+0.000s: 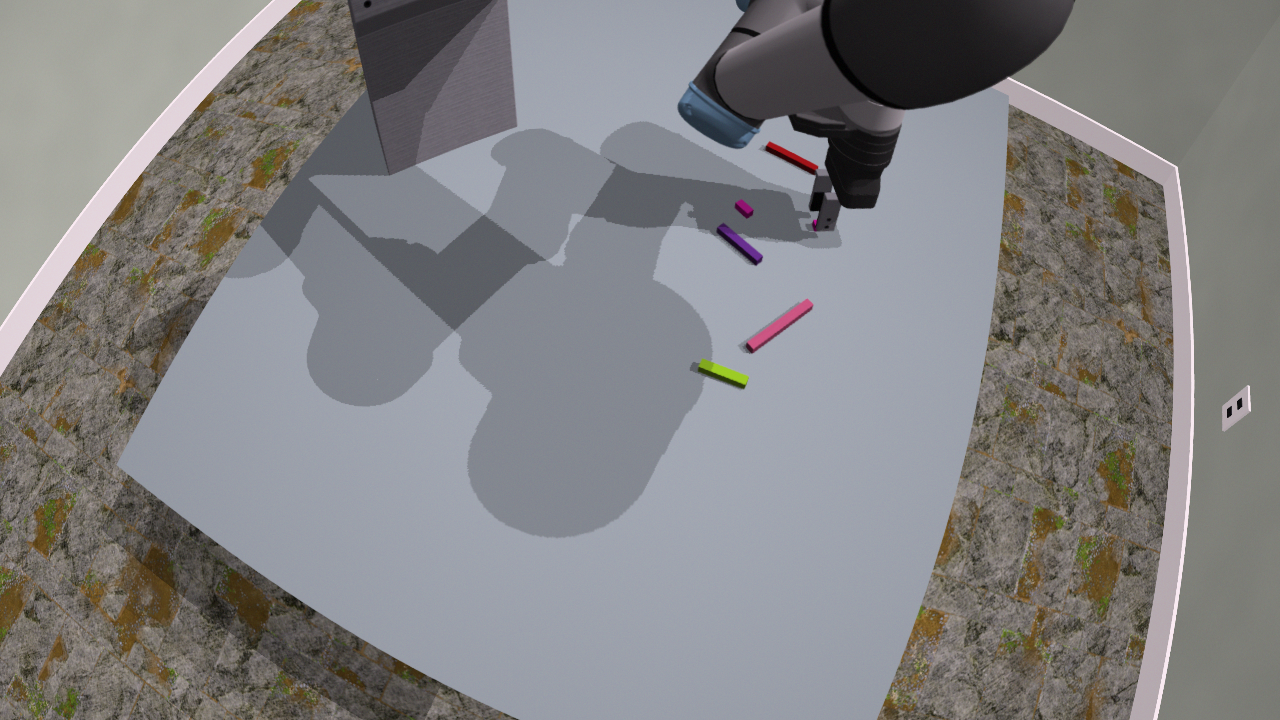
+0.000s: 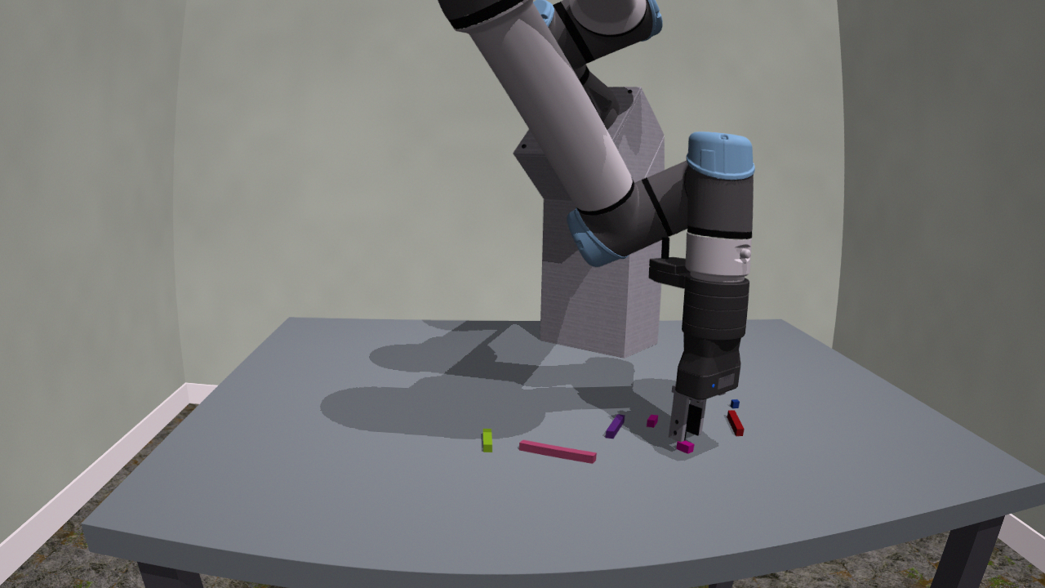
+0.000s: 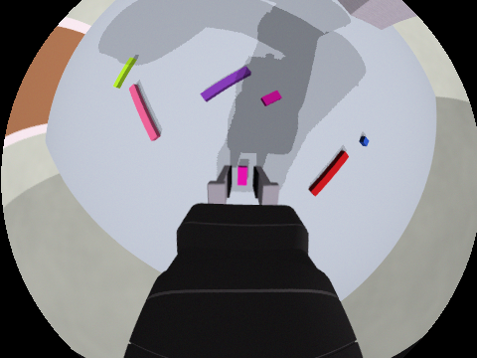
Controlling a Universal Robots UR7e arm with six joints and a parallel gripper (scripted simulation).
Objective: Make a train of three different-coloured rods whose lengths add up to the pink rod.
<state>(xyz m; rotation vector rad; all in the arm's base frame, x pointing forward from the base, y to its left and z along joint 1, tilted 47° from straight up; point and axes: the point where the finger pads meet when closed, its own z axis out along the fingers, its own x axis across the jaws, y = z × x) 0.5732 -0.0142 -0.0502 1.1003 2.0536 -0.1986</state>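
My gripper is now 140 mm to the right of the small blue rod, 110 mm past it and 30 mm above it. The rest, counted from my hand: purple rod 90 mm behind, 60 mm to the right, 30 mm below; then red rod 100 mm to the left, 50 mm behind, 30 mm below; then pink rod 150 mm to the right, 30 mm below, 20 mm behind.
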